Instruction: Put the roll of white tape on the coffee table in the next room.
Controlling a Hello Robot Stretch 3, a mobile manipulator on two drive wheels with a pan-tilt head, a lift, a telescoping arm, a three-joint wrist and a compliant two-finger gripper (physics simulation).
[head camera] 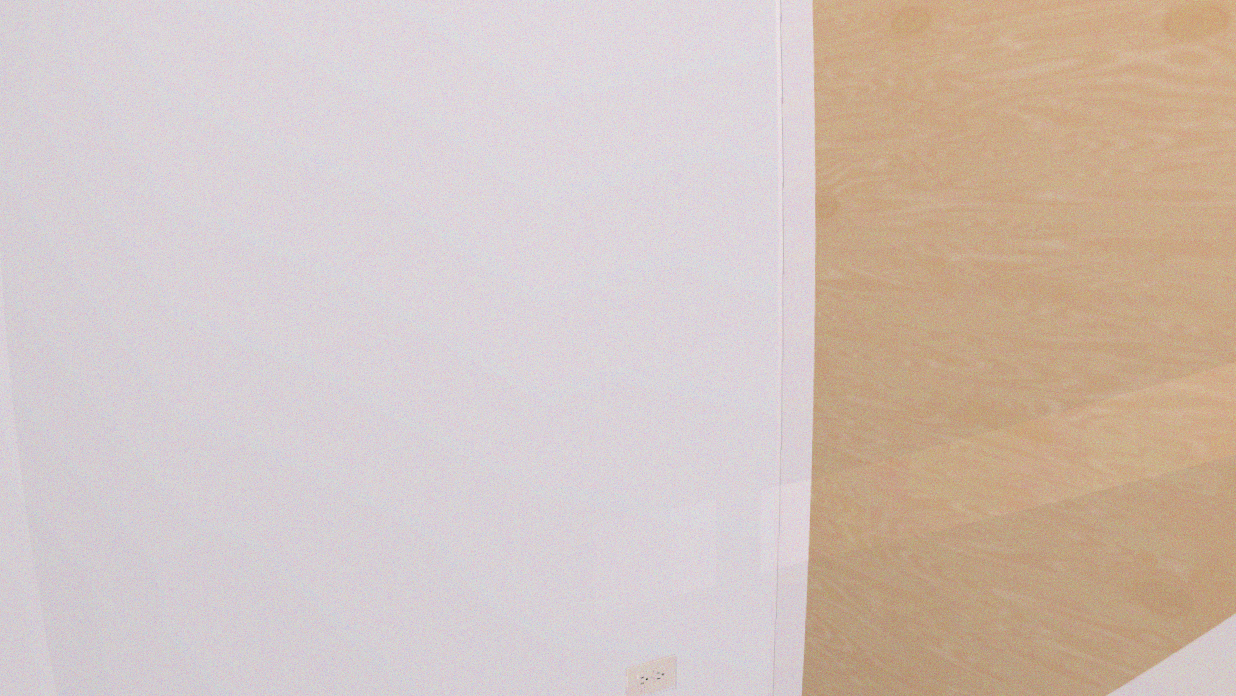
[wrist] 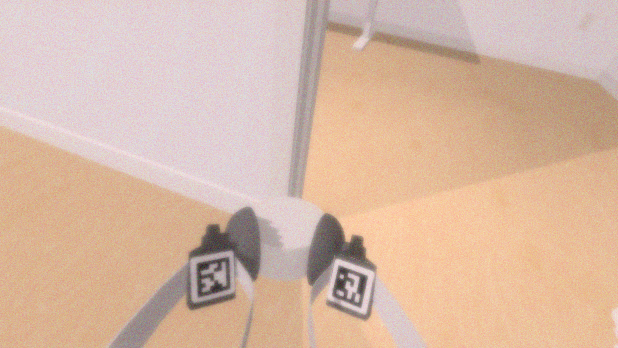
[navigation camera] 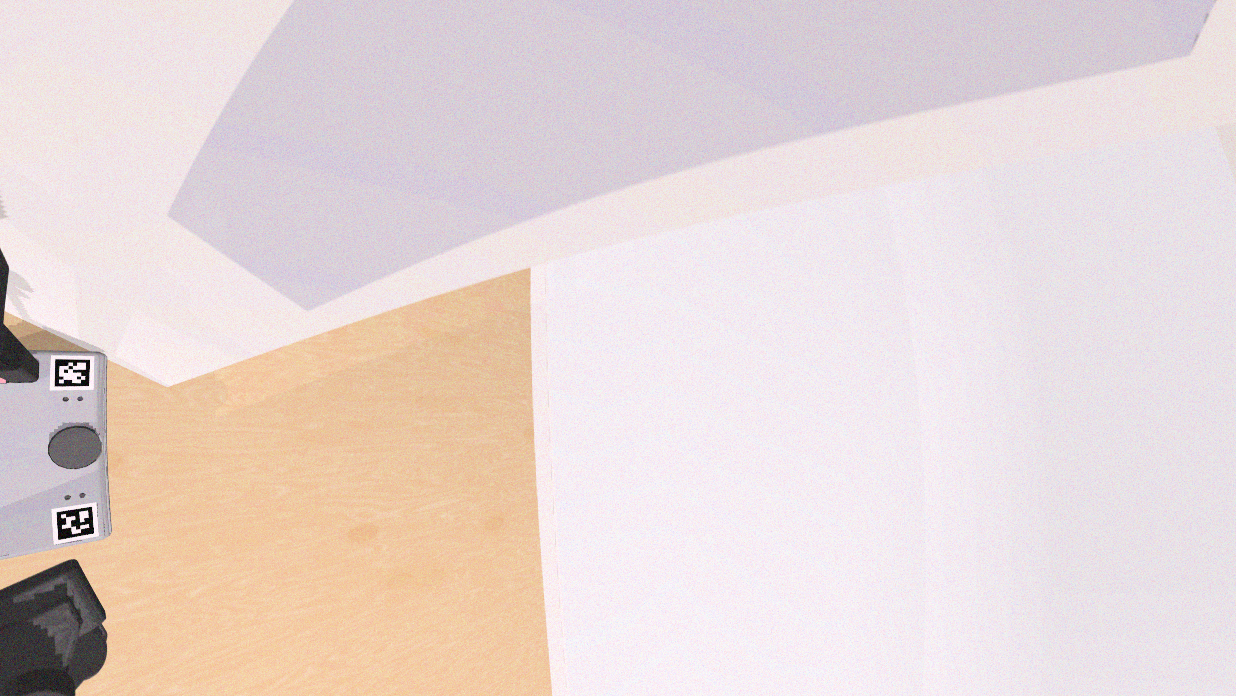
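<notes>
In the wrist view my gripper is shut on the roll of white tape, which sits between the two dark fingertip pads, held above the wooden floor. The roll's lower side lies partly in shadow. The roll and the gripper's fingertips do not show in the head view or the navigation view. The coffee table cannot be made out in these views.
A white wall ends at an edge with grey trim in the wrist view. Wooden floor lies past it. A thin white leg stands near the far wall. My base shows at left.
</notes>
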